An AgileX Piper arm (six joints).
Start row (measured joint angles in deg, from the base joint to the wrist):
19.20 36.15 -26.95 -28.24 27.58 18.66
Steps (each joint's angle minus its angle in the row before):
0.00 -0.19 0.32 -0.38 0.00 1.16
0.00 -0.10 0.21 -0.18 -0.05 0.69
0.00 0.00 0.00 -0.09 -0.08 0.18
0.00 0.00 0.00 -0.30 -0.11 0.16
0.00 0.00 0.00 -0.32 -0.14 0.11
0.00 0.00 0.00 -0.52 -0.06 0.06
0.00 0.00 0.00 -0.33 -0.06 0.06
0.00 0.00 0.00 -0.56 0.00 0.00
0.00 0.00 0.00 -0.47 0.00 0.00
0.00 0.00 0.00 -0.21 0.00 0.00
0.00 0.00 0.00 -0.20 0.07 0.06
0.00 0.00 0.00 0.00 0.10 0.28
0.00 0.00 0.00 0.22 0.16 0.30
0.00 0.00 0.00 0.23 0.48 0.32
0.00 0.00 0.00 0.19 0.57 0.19
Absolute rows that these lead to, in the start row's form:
19.20 35.96 -26.63 -28.62 27.58 19.82
19.20 35.86 -26.42 -28.80 27.53 20.51
19.20 35.86 -26.42 -28.89 27.45 20.69
19.20 35.86 -26.42 -29.19 27.34 20.85
19.20 35.86 -26.42 -29.51 27.20 20.96
19.20 35.86 -26.42 -30.03 27.14 21.02
19.20 35.86 -26.42 -30.36 27.08 21.08
19.20 35.86 -26.42 -30.92 27.08 21.08
19.20 35.86 -26.42 -31.39 27.08 21.08
19.20 35.86 -26.42 -31.60 27.08 21.08
19.20 35.86 -26.42 -31.80 27.15 21.14
19.20 35.86 -26.42 -31.80 27.25 21.42
19.20 35.86 -26.42 -31.58 27.41 21.72
19.20 35.86 -26.42 -31.35 27.89 22.04
19.20 35.86 -26.42 -31.16 28.46 22.23

